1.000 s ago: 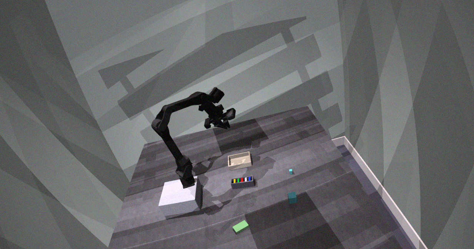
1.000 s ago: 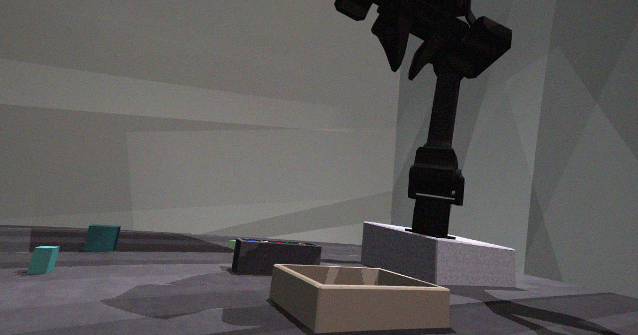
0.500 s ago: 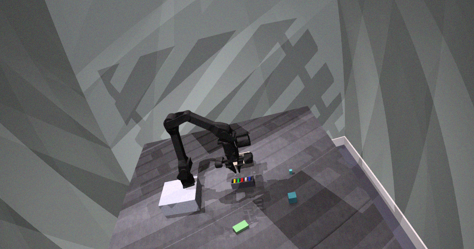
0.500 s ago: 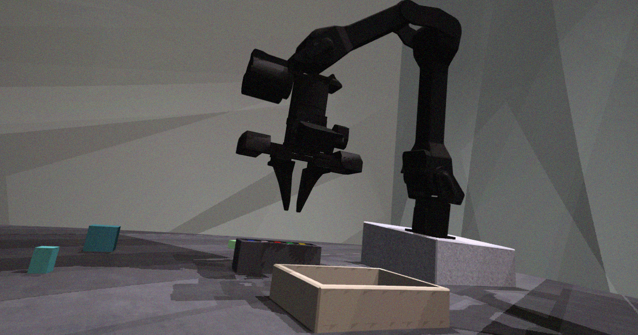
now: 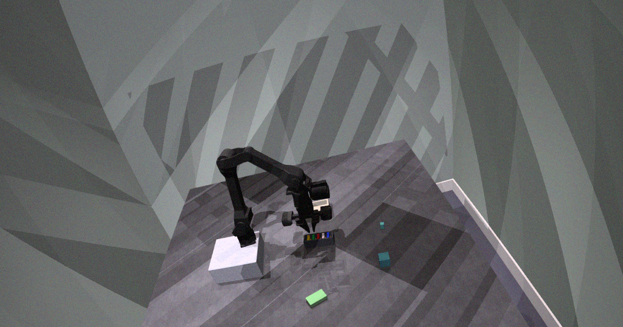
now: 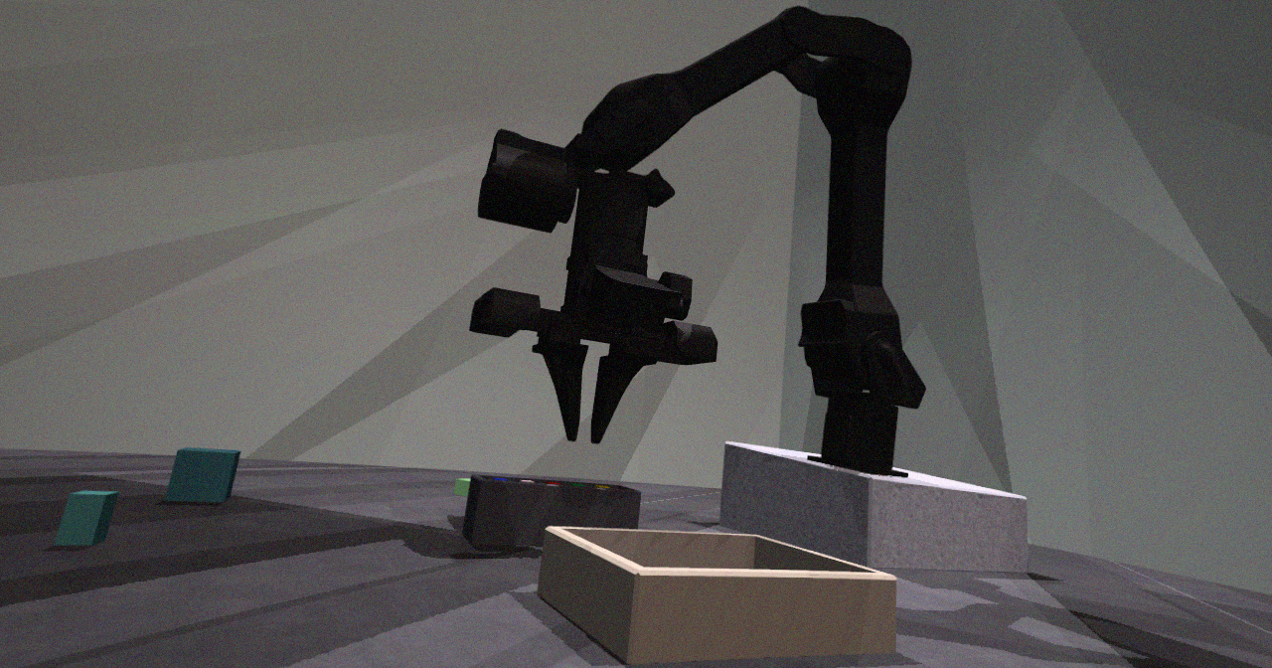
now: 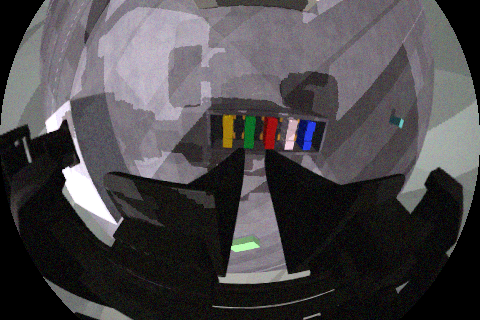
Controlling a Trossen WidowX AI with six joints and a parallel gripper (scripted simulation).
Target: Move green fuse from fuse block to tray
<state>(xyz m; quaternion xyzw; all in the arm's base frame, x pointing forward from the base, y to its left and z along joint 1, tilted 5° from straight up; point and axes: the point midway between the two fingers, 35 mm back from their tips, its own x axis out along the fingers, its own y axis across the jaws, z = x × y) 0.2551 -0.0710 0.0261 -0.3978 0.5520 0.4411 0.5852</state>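
The green fuse lies 50 mm below my gripper tip. From my gripper tip the other things lie so: red fuse (50 mm below, 20 mm ahead); white fuse (50 mm below, 40 mm ahead, 10 mm to the right); yellow fuse (50 mm below, 20 mm behind, 10 mm to the left).
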